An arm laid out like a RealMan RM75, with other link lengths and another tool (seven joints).
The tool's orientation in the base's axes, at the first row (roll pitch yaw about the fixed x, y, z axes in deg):
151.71 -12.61 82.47
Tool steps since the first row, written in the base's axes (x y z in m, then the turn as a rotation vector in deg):
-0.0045 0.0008 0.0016 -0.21 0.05 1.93
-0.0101 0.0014 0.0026 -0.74 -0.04 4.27
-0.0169 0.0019 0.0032 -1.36 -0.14 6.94
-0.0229 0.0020 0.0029 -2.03 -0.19 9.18
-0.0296 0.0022 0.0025 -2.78 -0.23 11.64
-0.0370 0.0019 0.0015 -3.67 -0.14 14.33
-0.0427 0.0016 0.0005 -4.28 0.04 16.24
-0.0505 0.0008 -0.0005 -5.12 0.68 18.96
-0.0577 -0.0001 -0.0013 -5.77 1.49 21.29
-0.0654 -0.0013 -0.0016 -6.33 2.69 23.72
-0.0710 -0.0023 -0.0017 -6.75 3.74 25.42
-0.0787 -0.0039 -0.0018 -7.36 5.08 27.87
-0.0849 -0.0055 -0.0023 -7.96 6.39 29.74
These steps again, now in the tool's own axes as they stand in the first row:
0.0005 -0.0033 -0.0035 0.44 0.70 -1.76
0.0006 -0.0078 -0.0071 0.80 1.35 -4.04
0.0004 -0.0135 -0.0109 1.21 2.07 -6.65
-0.0004 -0.0188 -0.0136 1.56 2.54 -8.92
-0.0011 -0.0248 -0.0165 1.96 3.04 -11.41
-0.0026 -0.0315 -0.0194 2.52 3.50 -14.15
-0.0038 -0.0368 -0.0214 3.04 3.82 -16.07
-0.0058 -0.0438 -0.0245 4.14 4.22 -18.74
-0.0078 -0.0502 -0.0275 5.35 4.56 -20.96
-0.0100 -0.0567 -0.0312 6.97 4.94 -23.17
-0.0117 -0.0613 -0.0340 8.30 5.14 -24.70
-0.0142 -0.0676 -0.0379 10.06 5.46 -26.94
-0.0167 -0.0728 -0.0408 11.66 5.52 -28.68

